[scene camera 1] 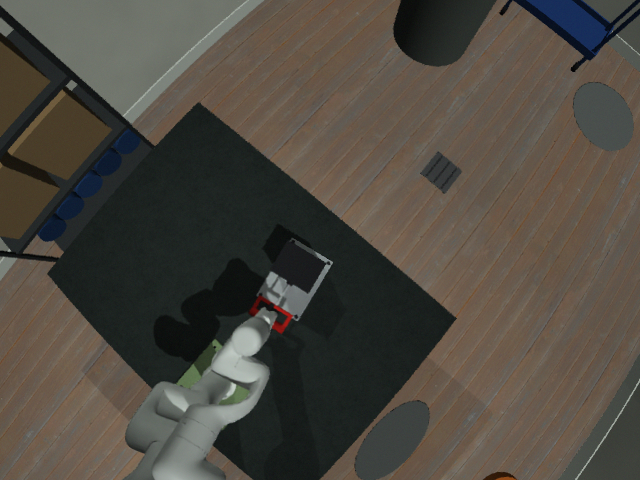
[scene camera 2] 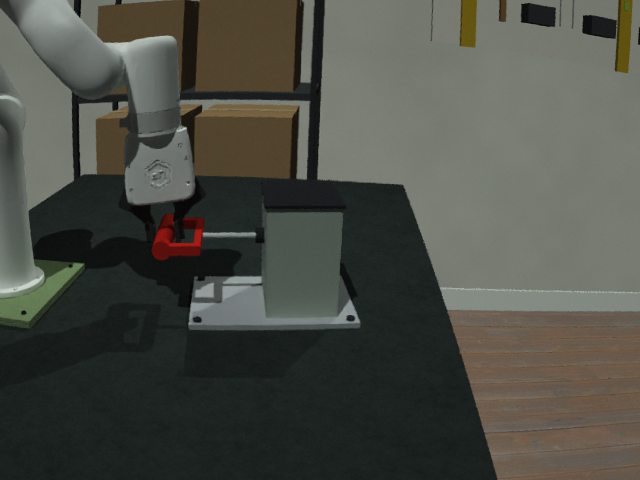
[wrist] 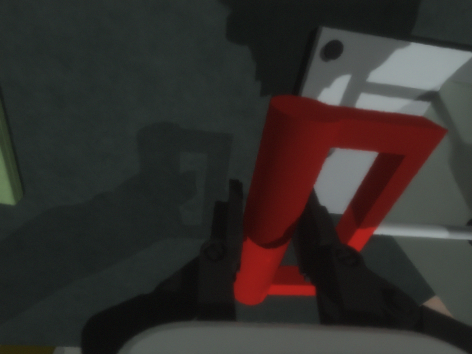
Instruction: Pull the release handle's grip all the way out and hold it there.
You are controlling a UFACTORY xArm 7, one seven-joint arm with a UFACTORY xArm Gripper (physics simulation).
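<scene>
The red release handle's grip is a thick round bar on a rectangular frame. A bare grey rod joins the frame to a pale housing with a dark top, and a clear length of rod shows. The handle stands out level above the mat, past the edge of the light base plate. My gripper points down and is shut on the grip, with one finger outside the bar and one inside the frame's opening. In scene camera 1 the arm hides the fingers.
The arm's green mounting plate lies on the dark mat, on the side away from the housing. A shelf rack with cardboard boxes stands behind the mat. A dark column stands farther off.
</scene>
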